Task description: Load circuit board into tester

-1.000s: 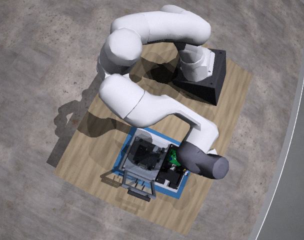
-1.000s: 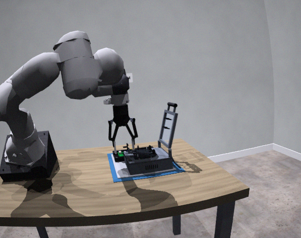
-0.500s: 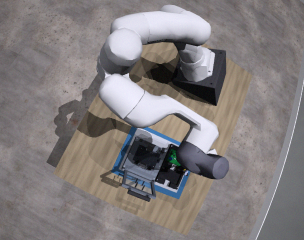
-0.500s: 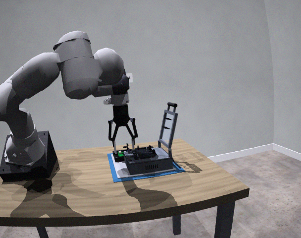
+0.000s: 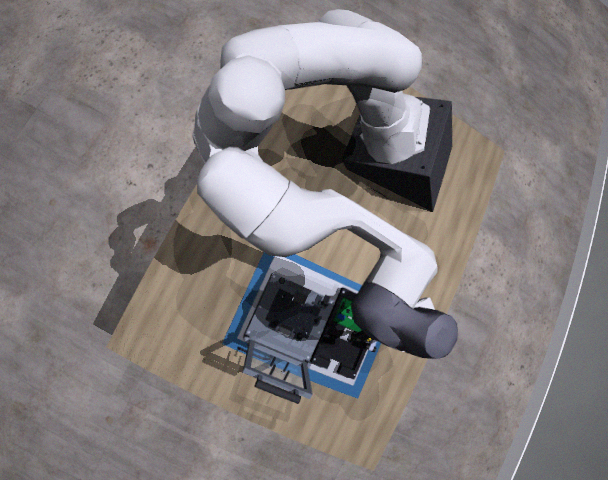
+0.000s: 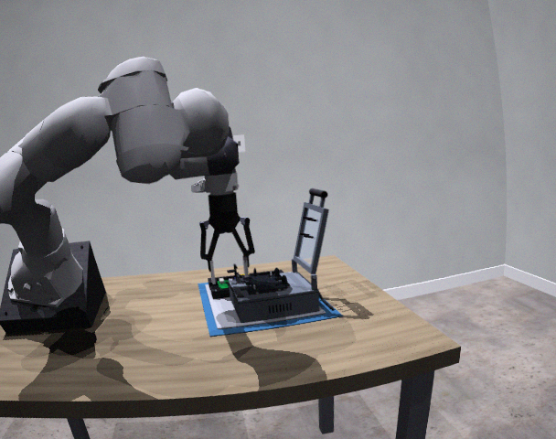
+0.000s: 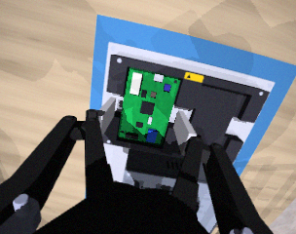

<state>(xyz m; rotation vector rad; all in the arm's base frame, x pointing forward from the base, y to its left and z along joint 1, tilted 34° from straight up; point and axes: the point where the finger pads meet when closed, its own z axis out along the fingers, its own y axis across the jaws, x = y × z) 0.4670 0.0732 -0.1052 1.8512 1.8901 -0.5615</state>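
Right now my hand is 40 mm above the green circuit board. Round my hand: tester lid (190 mm ahead, 170 mm to the right, 130 mm above); tester (130 mm to the right, 90 mm ahead, 60 mm above).
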